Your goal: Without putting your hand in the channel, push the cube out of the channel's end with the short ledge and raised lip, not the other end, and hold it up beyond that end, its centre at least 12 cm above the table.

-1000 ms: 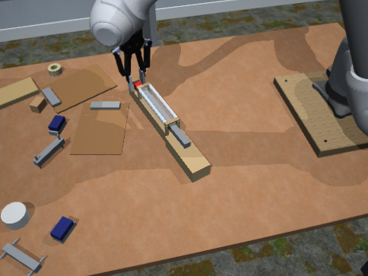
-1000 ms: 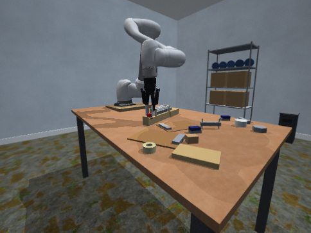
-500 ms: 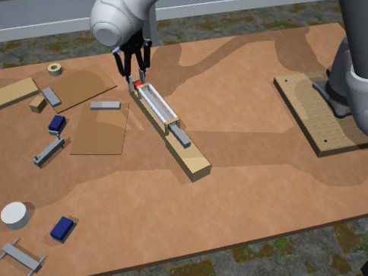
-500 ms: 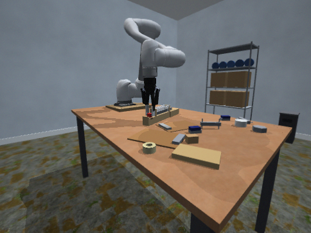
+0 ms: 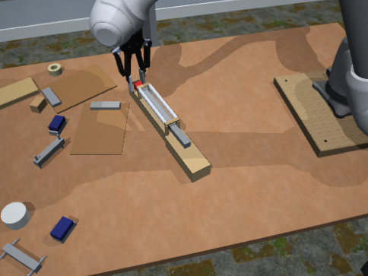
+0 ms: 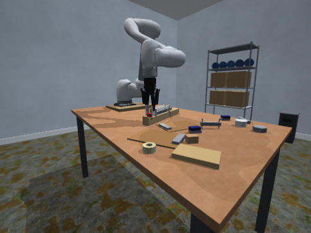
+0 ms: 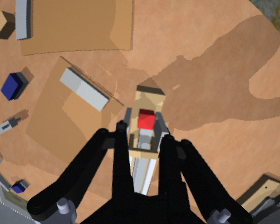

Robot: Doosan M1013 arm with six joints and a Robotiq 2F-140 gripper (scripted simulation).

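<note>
The wooden channel is 5 cm behind my hand, 13 cm to the left of it and 3 cm below it. From my hand the other things lie so: red cube (1 cm behind, 3 cm below); blue block (28 cm ahead, 46 cm to the left, 7 cm below); wooden plank (43 cm ahead, 14 cm to the right, 8 cm below).
</note>
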